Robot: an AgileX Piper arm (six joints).
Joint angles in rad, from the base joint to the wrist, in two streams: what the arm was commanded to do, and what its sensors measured. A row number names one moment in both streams.
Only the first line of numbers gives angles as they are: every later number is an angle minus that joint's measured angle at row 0.
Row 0, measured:
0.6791 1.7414 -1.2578 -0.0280 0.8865 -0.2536
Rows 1 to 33, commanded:
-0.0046 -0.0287 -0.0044 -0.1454 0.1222 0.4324
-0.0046 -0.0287 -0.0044 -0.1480 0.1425 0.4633
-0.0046 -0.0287 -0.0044 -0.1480 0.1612 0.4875
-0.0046 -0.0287 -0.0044 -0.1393 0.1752 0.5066
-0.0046 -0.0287 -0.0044 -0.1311 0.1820 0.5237
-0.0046 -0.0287 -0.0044 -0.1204 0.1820 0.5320
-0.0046 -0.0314 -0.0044 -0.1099 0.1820 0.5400
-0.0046 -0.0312 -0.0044 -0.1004 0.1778 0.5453
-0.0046 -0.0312 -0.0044 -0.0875 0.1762 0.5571
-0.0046 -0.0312 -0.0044 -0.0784 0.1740 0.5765
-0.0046 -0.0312 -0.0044 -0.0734 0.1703 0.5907
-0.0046 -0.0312 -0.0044 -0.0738 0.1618 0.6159
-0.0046 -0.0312 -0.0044 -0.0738 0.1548 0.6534
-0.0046 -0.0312 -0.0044 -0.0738 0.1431 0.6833
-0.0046 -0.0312 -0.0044 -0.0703 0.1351 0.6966
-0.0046 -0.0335 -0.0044 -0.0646 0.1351 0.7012
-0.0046 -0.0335 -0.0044 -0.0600 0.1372 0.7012
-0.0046 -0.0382 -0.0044 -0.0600 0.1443 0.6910
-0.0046 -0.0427 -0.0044 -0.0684 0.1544 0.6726
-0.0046 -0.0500 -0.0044 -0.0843 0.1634 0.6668
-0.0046 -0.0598 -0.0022 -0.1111 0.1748 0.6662
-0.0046 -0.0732 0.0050 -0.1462 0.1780 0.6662
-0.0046 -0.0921 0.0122 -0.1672 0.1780 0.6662
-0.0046 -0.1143 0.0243 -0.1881 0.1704 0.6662
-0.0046 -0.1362 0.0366 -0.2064 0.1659 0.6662
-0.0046 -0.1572 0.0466 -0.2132 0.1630 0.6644
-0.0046 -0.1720 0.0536 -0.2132 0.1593 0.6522
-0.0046 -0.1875 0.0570 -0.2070 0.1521 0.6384
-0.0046 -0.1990 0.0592 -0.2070 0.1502 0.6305
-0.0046 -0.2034 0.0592 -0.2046 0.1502 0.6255
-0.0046 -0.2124 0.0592 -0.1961 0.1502 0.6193
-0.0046 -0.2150 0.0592 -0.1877 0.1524 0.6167
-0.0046 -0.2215 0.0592 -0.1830 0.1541 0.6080
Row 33, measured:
0.0000 -0.1933 0.0508 -0.1921 0.1614 0.6376
